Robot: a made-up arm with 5 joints. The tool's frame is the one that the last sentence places. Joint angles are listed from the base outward.
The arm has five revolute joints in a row. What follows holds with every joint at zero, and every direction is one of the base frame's. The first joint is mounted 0.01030 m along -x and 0.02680 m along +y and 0.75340 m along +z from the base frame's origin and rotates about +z. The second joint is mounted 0.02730 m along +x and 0.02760 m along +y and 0.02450 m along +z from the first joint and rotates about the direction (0, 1, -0.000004). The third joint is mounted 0.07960 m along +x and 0.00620 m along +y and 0.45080 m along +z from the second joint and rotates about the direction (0, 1, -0.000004). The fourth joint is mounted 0.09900 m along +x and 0.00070 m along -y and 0.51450 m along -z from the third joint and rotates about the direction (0, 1, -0.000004). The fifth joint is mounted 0.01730 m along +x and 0.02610 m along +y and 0.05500 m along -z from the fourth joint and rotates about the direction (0, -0.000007, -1). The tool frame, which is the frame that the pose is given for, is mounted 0.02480 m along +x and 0.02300 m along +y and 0.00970 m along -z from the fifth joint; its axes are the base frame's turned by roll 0.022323, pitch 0.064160 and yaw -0.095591 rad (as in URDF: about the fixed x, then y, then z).
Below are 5 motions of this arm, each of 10 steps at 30 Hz.
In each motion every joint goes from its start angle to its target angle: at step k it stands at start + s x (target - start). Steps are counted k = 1, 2, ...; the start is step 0. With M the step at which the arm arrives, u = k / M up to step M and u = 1 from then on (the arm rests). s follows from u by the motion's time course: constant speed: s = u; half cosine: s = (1 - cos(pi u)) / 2; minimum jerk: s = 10 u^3 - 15 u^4 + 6 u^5.
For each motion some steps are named. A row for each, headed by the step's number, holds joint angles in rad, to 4 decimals.
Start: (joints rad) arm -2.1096 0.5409 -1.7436 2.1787 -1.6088
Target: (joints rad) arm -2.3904 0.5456 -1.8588 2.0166 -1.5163
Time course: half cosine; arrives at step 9
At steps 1, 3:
1: -2.1181 0.5410 -1.7471 2.1738 -1.6060
3: -2.1798 0.5421 -1.7724 2.1382 -1.5857

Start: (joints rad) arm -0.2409 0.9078 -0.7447 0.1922 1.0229
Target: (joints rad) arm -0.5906 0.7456 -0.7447 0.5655 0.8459
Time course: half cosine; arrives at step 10
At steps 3, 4, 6, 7, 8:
3: -0.3130 0.8744 -0.7447 0.2691 0.9864
4: -0.3617 0.8518 -0.7447 0.3212 0.9617
6: -0.4698 0.8016 -0.7447 0.4365 0.9071
7: -0.5185 0.7790 -0.7447 0.4886 0.8824
8: -0.5572 0.7611 -0.7447 0.5299 0.8628

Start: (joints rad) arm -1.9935 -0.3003 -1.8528 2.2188 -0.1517
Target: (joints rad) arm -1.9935 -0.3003 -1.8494 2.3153 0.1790
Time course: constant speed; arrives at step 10
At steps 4, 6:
4: -1.9935 -0.3003 -1.8514 2.2574 -0.0194
6: -1.9935 -0.3003 -1.8508 2.2767 0.0467

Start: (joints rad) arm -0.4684 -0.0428 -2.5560 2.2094 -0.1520
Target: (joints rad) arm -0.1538 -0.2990 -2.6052 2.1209 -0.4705
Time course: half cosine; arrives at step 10
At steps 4, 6, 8, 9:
4: -0.3597 -0.1313 -2.5730 2.1788 -0.2620
6: -0.2625 -0.2105 -2.5882 2.1515 -0.3605
8: -0.1838 -0.2745 -2.6005 2.1294 -0.4401
9: -0.1615 -0.2927 -2.6040 2.1231 -0.4627

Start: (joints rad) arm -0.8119 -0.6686 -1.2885 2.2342 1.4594
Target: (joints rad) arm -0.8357 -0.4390 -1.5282 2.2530 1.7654
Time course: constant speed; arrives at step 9
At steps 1, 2, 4, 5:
1: -0.8145 -0.6431 -1.3151 2.2363 1.4934
2: -0.8172 -0.6176 -1.3418 2.2384 1.5274
4: -0.8225 -0.5666 -1.3950 2.2426 1.5954
5: -0.8251 -0.5410 -1.4217 2.2446 1.6294

